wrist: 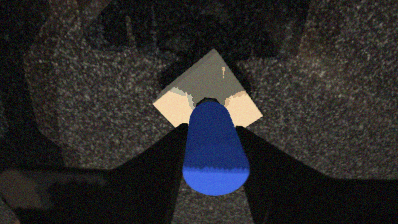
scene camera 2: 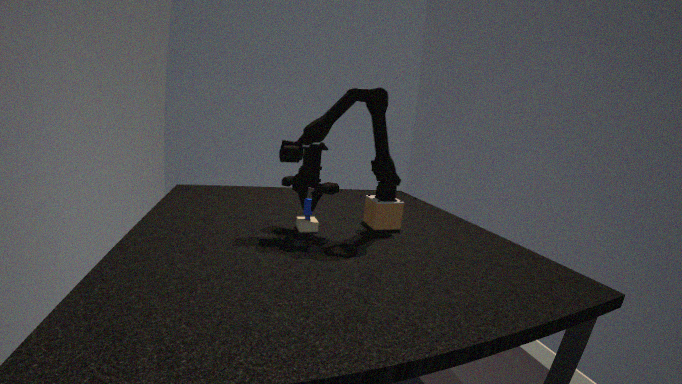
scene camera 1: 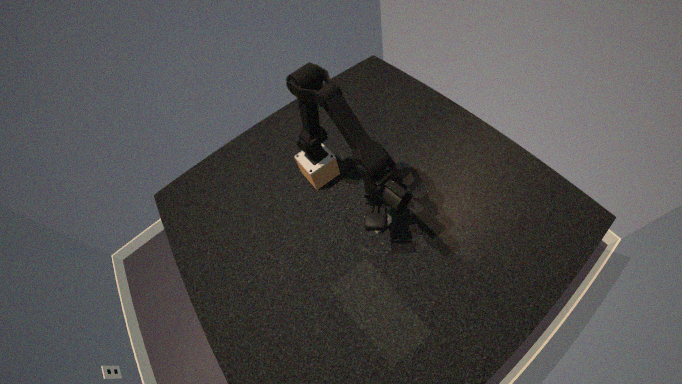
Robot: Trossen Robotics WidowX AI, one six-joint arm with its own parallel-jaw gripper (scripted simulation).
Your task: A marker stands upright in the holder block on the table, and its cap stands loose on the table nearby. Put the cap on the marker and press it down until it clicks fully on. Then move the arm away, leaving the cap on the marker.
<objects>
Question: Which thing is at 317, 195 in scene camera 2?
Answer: The gripper.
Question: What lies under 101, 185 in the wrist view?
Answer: The gripper.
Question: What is the gripper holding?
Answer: A blue cap.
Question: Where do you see a blue cap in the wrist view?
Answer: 215, 163
</objects>
